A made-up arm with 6 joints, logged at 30 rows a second.
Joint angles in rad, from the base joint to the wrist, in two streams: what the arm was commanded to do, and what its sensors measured. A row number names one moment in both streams.
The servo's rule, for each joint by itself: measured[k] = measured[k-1] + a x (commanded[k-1-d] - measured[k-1]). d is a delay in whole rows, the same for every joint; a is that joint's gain. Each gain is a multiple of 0.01, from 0.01 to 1. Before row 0 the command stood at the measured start. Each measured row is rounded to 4 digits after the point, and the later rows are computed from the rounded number. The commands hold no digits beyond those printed.
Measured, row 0: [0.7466, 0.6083, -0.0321, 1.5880, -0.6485, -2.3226]
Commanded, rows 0 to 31: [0.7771, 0.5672, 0.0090, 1.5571, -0.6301, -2.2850]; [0.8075, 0.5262, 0.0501, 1.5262, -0.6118, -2.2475]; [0.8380, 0.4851, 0.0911, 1.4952, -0.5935, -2.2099]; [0.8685, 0.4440, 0.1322, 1.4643, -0.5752, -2.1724]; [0.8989, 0.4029, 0.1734, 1.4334, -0.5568, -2.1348]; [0.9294, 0.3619, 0.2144, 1.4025, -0.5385, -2.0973]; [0.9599, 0.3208, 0.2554, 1.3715, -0.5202, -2.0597]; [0.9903, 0.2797, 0.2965, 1.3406, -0.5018, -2.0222]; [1.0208, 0.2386, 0.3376, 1.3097, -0.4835, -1.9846]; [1.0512, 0.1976, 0.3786, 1.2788, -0.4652, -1.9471]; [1.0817, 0.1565, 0.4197, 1.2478, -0.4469, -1.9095]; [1.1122, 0.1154, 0.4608, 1.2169, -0.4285, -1.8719]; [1.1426, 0.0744, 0.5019, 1.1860, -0.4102, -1.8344]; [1.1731, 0.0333, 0.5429, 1.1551, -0.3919, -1.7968]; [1.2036, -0.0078, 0.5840, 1.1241, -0.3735, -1.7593]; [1.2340, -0.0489, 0.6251, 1.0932, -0.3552, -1.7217]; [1.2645, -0.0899, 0.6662, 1.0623, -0.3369, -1.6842]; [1.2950, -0.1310, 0.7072, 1.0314, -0.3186, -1.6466]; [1.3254, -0.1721, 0.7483, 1.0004, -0.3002, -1.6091]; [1.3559, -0.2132, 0.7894, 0.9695, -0.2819, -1.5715]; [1.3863, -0.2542, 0.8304, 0.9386, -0.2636, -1.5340]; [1.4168, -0.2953, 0.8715, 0.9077, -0.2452, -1.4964]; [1.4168, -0.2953, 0.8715, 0.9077, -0.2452, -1.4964]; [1.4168, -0.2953, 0.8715, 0.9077, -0.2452, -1.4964]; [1.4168, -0.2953, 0.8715, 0.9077, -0.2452, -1.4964]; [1.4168, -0.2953, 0.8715, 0.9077, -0.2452, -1.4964]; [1.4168, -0.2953, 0.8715, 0.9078, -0.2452, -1.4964]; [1.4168, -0.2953, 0.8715, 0.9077, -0.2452, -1.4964]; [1.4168, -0.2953, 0.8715, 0.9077, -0.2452, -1.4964]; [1.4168, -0.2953, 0.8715, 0.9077, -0.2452, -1.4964]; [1.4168, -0.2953, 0.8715, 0.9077, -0.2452, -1.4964]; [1.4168, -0.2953, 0.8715, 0.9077, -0.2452, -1.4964]
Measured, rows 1 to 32: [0.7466, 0.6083, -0.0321, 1.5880, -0.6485, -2.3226]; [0.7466, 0.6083, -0.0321, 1.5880, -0.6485, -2.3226]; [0.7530, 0.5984, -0.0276, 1.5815, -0.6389, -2.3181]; [0.7644, 0.5811, -0.0191, 1.5699, -0.6248, -2.3096]; [0.7799, 0.5581, -0.0070, 1.5542, -0.6085, -2.2976]; [0.7985, 0.5307, 0.0083, 1.5353, -0.5912, -2.2826]; [0.8196, 0.5000, 0.0265, 1.5139, -0.5733, -2.2649]; [0.8427, 0.4669, 0.0472, 1.4905, -0.5552, -2.2448]; [0.8673, 0.4318, 0.0701, 1.4655, -0.5370, -2.2226]; [0.8931, 0.3953, 0.0950, 1.4393, -0.5187, -2.1986]; [0.9199, 0.3577, 0.1217, 1.4121, -0.5004, -2.1729]; [0.9475, 0.3193, 0.1500, 1.3841, -0.4821, -2.1458]; [0.9757, 0.2802, 0.1797, 1.3555, -0.4638, -2.1174]; [1.0044, 0.2406, 0.2106, 1.3264, -0.4454, -2.0879]; [1.0334, 0.2007, 0.2426, 1.2969, -0.4271, -2.0575]; [1.0627, 0.1605, 0.2756, 1.2671, -0.4088, -2.0262]; [1.0923, 0.1201, 0.3095, 1.2371, -0.3904, -1.9942]; [1.1221, 0.0795, 0.3442, 1.2069, -0.3721, -1.9615]; [1.1520, 0.0388, 0.3796, 1.1765, -0.3538, -1.9282]; [1.1820, -0.0020, 0.4156, 1.1460, -0.3355, -1.8944]; [1.2121, -0.0428, 0.4522, 1.1154, -0.3171, -1.8602]; [1.2423, -0.0837, 0.4893, 1.0848, -0.2988, -1.8256]; [1.2725, -0.1246, 0.5268, 1.0541, -0.2805, -1.7906]; [1.3028, -0.1656, 0.5647, 1.0234, -0.2621, -1.7553]; [1.3267, -0.1967, 0.5984, 0.9991, -0.2533, -1.7242]; [1.3456, -0.2204, 0.6284, 0.9799, -0.2491, -1.6969]; [1.3606, -0.2384, 0.6551, 0.9647, -0.2471, -1.6728]; [1.3724, -0.2521, 0.6789, 0.9527, -0.2461, -1.6516]; [1.3817, -0.2625, 0.7001, 0.9433, -0.2456, -1.6330]; [1.3891, -0.2704, 0.7190, 0.9358, -0.2454, -1.6166]; [1.3949, -0.2764, 0.7358, 0.9299, -0.2453, -1.6022]; [1.3995, -0.2809, 0.7507, 0.9252, -0.2452, -1.5895]
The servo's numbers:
d 2
a 0.21 0.24 0.11 0.21 0.52 0.12

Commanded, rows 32 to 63: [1.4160, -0.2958, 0.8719, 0.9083, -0.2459, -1.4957]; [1.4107, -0.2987, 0.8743, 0.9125, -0.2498, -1.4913]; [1.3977, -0.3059, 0.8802, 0.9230, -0.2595, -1.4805]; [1.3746, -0.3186, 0.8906, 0.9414, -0.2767, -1.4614]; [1.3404, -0.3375, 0.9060, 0.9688, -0.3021, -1.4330]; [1.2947, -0.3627, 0.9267, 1.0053, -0.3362, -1.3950]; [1.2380, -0.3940, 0.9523, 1.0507, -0.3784, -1.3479]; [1.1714, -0.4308, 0.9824, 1.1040, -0.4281, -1.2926]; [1.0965, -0.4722, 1.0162, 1.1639, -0.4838, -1.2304]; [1.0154, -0.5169, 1.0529, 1.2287, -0.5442, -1.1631]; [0.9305, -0.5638, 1.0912, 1.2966, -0.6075, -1.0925]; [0.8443, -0.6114, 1.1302, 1.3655, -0.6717, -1.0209]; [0.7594, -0.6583, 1.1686, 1.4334, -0.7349, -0.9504]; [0.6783, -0.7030, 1.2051, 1.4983, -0.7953, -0.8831]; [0.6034, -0.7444, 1.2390, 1.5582, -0.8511, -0.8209]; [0.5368, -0.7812, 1.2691, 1.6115, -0.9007, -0.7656]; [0.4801, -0.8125, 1.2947, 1.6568, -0.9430, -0.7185]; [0.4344, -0.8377, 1.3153, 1.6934, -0.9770, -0.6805]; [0.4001, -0.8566, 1.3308, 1.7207, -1.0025, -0.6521]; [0.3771, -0.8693, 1.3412, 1.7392, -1.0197, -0.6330]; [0.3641, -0.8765, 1.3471, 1.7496, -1.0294, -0.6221]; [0.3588, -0.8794, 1.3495, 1.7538, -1.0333, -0.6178]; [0.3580, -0.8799, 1.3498, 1.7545, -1.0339, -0.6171]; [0.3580, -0.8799, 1.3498, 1.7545, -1.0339, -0.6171]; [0.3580, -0.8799, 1.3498, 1.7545, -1.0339, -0.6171]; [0.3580, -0.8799, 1.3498, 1.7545, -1.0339, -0.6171]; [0.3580, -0.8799, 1.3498, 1.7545, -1.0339, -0.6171]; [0.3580, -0.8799, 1.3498, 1.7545, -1.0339, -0.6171]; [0.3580, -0.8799, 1.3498, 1.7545, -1.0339, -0.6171]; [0.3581, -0.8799, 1.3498, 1.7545, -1.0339, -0.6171]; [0.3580, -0.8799, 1.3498, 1.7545, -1.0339, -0.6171]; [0.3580, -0.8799, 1.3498, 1.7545, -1.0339, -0.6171]
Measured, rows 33 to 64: [1.4031, -0.2844, 0.7640, 0.9215, -0.2452, -1.5783]; [1.4060, -0.2870, 0.7758, 0.9186, -0.2452, -1.5685]; [1.4081, -0.2891, 0.7864, 0.9164, -0.2456, -1.5598]; [1.4086, -0.2914, 0.7961, 0.9156, -0.2478, -1.5516]; [1.4063, -0.2949, 0.8054, 0.9172, -0.2539, -1.5431]; [1.3996, -0.3006, 0.8148, 0.9223, -0.2658, -1.5333]; [1.3872, -0.3095, 0.8248, 0.9321, -0.2847, -1.5213]; [1.3678, -0.3223, 0.8360, 0.9475, -0.3115, -1.5061]; [1.3405, -0.3395, 0.8488, 0.9692, -0.3463, -1.4871]; [1.3050, -0.3614, 0.8635, 0.9975, -0.3888, -1.4638]; [1.2612, -0.3880, 0.8803, 1.0324, -0.4382, -1.4358]; [1.2096, -0.4189, 0.8993, 1.0736, -0.4933, -1.4031]; [1.1510, -0.4537, 0.9204, 1.1204, -0.5527, -1.3658]; [1.0866, -0.4915, 0.9435, 1.1719, -0.6146, -1.3244]; [1.0179, -0.5315, 0.9683, 1.2268, -0.6772, -1.2795]; [0.9466, -0.5727, 0.9943, 1.2838, -0.7386, -1.2319]; [0.8745, -0.6139, 1.0212, 1.3414, -0.7971, -1.1826]; [0.8036, -0.6541, 1.0485, 1.3981, -0.8510, -1.1326]; [0.7357, -0.6921, 1.0756, 1.4524, -0.8988, -1.0829]; [0.6724, -0.7270, 1.1020, 1.5030, -0.9395, -1.0346]; [0.6152, -0.7581, 1.1272, 1.5487, -0.9723, -0.9887]; [0.5652, -0.7848, 1.1507, 1.5887, -0.9969, -0.9460]; [0.5230, -0.8068, 1.1723, 1.6225, -1.0138, -0.9071]; [0.4885, -0.8242, 1.1918, 1.6501, -1.0239, -0.8724]; [0.4611, -0.8376, 1.2092, 1.6720, -1.0291, -0.8418]; [0.4394, -0.8478, 1.2247, 1.6893, -1.0316, -0.8148]; [0.4223, -0.8555, 1.2385, 1.7030, -1.0328, -0.7911]; [0.4088, -0.8614, 1.2507, 1.7138, -1.0334, -0.7702]; [0.3981, -0.8658, 1.2616, 1.7223, -1.0337, -0.7518]; [0.3897, -0.8692, 1.2713, 1.7291, -1.0338, -0.7356]; [0.3830, -0.8718, 1.2799, 1.7344, -1.0339, -0.7214]; [0.3778, -0.8737, 1.2876, 1.7386, -1.0339, -0.7089]
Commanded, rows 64 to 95: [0.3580, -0.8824, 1.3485, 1.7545, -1.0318, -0.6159]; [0.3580, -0.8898, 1.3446, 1.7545, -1.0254, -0.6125]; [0.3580, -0.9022, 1.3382, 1.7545, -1.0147, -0.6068]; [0.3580, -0.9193, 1.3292, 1.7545, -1.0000, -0.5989]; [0.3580, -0.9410, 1.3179, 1.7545, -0.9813, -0.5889]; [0.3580, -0.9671, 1.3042, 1.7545, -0.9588, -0.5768]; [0.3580, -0.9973, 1.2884, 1.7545, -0.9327, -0.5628]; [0.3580, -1.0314, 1.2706, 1.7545, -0.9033, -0.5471]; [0.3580, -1.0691, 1.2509, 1.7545, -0.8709, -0.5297]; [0.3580, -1.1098, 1.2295, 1.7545, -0.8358, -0.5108]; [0.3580, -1.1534, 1.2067, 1.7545, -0.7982, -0.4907]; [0.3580, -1.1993, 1.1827, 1.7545, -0.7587, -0.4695]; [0.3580, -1.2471, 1.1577, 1.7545, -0.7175, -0.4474]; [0.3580, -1.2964, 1.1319, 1.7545, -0.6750, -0.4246]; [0.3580, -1.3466, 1.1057, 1.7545, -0.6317, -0.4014]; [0.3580, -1.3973, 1.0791, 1.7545, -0.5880, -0.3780]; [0.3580, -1.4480, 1.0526, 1.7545, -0.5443, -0.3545]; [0.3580, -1.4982, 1.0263, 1.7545, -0.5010, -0.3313]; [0.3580, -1.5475, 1.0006, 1.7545, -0.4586, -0.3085]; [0.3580, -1.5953, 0.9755, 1.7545, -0.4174, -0.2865]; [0.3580, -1.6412, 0.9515, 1.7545, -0.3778, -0.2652]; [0.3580, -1.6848, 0.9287, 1.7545, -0.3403, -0.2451]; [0.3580, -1.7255, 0.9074, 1.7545, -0.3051, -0.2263]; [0.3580, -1.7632, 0.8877, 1.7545, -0.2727, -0.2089]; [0.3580, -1.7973, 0.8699, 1.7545, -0.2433, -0.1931]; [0.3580, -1.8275, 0.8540, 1.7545, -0.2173, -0.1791]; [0.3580, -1.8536, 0.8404, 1.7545, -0.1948, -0.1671]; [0.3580, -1.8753, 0.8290, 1.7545, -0.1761, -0.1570]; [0.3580, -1.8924, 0.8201, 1.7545, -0.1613, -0.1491]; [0.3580, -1.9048, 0.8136, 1.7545, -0.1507, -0.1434]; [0.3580, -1.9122, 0.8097, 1.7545, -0.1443, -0.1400]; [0.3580, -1.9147, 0.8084, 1.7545, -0.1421, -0.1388]
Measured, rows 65 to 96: [0.3736, -0.8752, 1.2944, 1.7419, -1.0339, -0.6979]; [0.3703, -0.8763, 1.3005, 1.7445, -1.0339, -0.6882]; [0.3677, -0.8778, 1.3058, 1.7466, -1.0328, -0.6795]; [0.3657, -0.8807, 1.3101, 1.7483, -1.0290, -0.6715]; [0.3641, -0.8859, 1.3132, 1.7496, -1.0216, -0.6637]; [0.3628, -0.8939, 1.3150, 1.7506, -1.0104, -0.6559]; [0.3618, -0.9052, 1.3153, 1.7514, -0.9953, -0.6479]; [0.3610, -0.9201, 1.3141, 1.7521, -0.9763, -0.6394]; [0.3604, -0.9386, 1.3113, 1.7526, -0.9536, -0.6302]; [0.3599, -0.9609, 1.3068, 1.7530, -0.9274, -0.6202]; [0.3595, -0.9869, 1.3007, 1.7533, -0.8980, -0.6093]; [0.3592, -1.0164, 1.2929, 1.7536, -0.8657, -0.5975]; [0.3589, -1.0493, 1.2834, 1.7538, -0.8306, -0.5847]; [0.3587, -1.0853, 1.2723, 1.7539, -0.7932, -0.5709]; [0.3586, -1.1241, 1.2597, 1.7540, -0.7538, -0.5561]; [0.3585, -1.1655, 1.2456, 1.7541, -0.7128, -0.5403]; [0.3584, -1.2090, 1.2302, 1.7542, -0.6706, -0.5236]; [0.3583, -1.2542, 1.2136, 1.7543, -0.6276, -0.5061]; [0.3582, -1.3007, 1.1959, 1.7543, -0.5843, -0.4879]; [0.3582, -1.3481, 1.1772, 1.7543, -0.5410, -0.4691]; [0.3582, -1.3960, 1.1578, 1.7543, -0.4982, -0.4498]; [0.3582, -1.4438, 1.1377, 1.7543, -0.4562, -0.4302]; [0.3582, -1.4912, 1.1172, 1.7543, -0.4154, -0.4104]; [0.3582, -1.5377, 1.0965, 1.7543, -0.3763, -0.3906]; [0.3582, -1.5828, 1.0757, 1.7543, -0.3393, -0.3709]; [0.3582, -1.6261, 1.0550, 1.7543, -0.3047, -0.3515]; [0.3582, -1.6672, 1.0346, 1.7543, -0.2728, -0.3325]; [0.3582, -1.7057, 1.0147, 1.7543, -0.2439, -0.3141]; [0.3582, -1.7412, 0.9955, 1.7543, -0.2184, -0.2965]; [0.3582, -1.7734, 0.9772, 1.7543, -0.1964, -0.2798]; [0.3582, -1.8020, 0.9599, 1.7543, -0.1781, -0.2641]; [0.3582, -1.8267, 0.9438, 1.7543, -0.1639, -0.2496]
